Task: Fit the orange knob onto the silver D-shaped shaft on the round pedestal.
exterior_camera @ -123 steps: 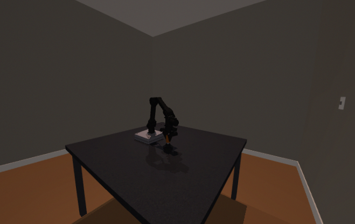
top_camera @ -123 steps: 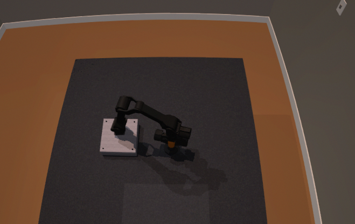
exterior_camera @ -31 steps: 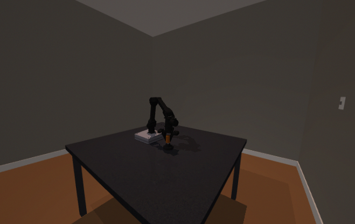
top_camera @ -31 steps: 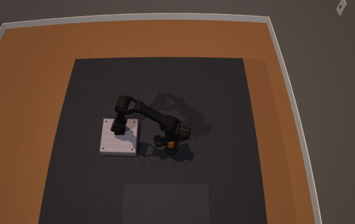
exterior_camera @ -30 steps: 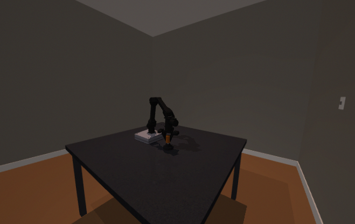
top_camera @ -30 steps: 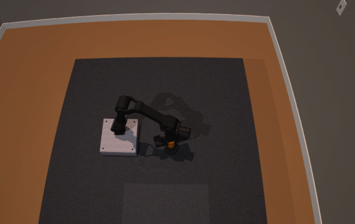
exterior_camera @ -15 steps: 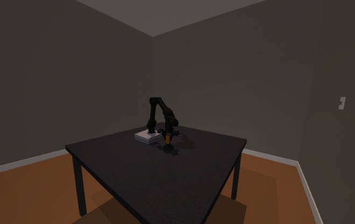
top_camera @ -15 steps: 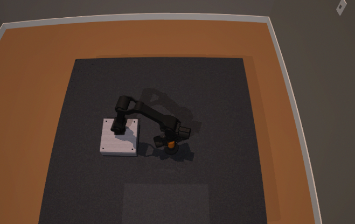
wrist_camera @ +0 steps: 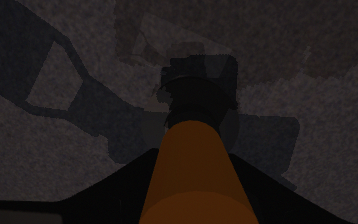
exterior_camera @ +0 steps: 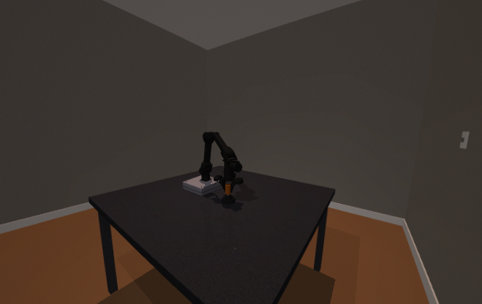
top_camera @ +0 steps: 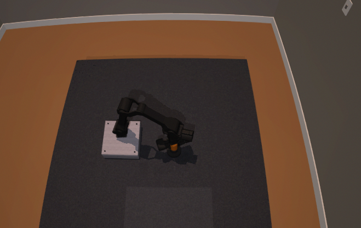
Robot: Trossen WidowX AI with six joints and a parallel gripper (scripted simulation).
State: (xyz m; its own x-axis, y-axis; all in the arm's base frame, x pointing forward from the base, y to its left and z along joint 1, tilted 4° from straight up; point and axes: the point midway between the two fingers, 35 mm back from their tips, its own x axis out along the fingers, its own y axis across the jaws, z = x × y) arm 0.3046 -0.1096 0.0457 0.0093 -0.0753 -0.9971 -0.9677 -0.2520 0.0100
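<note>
The round pedestal with shaft is 3 cm below my gripper tip. Round my gripper tip: orange knob: 3 cm above.
</note>
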